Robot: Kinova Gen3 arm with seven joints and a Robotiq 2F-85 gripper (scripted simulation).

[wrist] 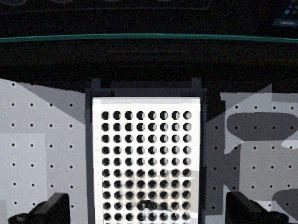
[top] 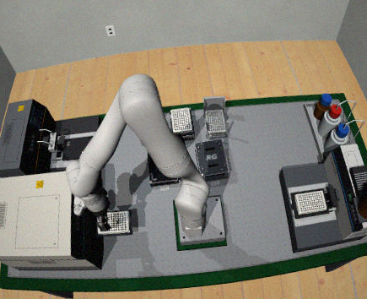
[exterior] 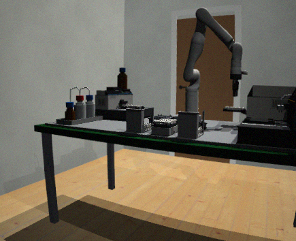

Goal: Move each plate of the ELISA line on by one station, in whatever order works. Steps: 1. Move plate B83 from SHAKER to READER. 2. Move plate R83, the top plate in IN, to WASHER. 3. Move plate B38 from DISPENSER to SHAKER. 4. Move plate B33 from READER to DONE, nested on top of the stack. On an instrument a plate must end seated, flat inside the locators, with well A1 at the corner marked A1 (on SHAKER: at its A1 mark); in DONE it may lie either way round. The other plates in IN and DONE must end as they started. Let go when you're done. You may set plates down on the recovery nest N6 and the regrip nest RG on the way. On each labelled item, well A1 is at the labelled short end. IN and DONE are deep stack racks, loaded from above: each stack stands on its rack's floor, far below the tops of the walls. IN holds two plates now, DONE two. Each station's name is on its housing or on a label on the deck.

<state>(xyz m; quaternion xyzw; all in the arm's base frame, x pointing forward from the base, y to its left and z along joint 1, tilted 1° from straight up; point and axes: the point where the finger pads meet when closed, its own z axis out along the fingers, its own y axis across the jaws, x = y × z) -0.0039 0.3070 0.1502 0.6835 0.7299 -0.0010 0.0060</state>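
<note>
The dark reader tray lies 9 cm below my hand. The rest, counted from my hand: N6 nest (29 cm ahead, 18 cm to the right, 17 cm below); washer tray (36 cm ahead, 19 cm to the left, 11 cm below); white reader housing (29 cm to the left, 4 cm above, 2 cm behind).
</note>
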